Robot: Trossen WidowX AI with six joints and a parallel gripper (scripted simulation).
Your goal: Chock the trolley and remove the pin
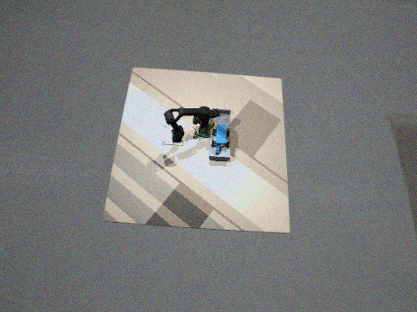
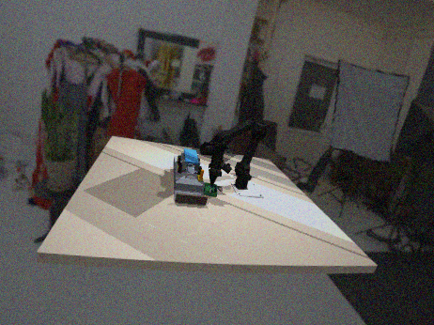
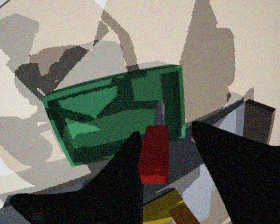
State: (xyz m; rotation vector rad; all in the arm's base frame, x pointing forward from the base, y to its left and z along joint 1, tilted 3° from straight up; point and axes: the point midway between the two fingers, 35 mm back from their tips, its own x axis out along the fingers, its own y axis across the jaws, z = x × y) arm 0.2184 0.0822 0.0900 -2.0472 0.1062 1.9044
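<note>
Now: the green tray 6 cm below my gripper tip, 3 cm to the right of it and 1 cm behind it. Also, from my gripper tip: yellow chock: 6 cm ahead, 4 cm to the right, 3 cm above; then red-headed stop pin: right at my gripper tip; then grey ramp: 13 cm to the right, 10 cm ahead.
</note>
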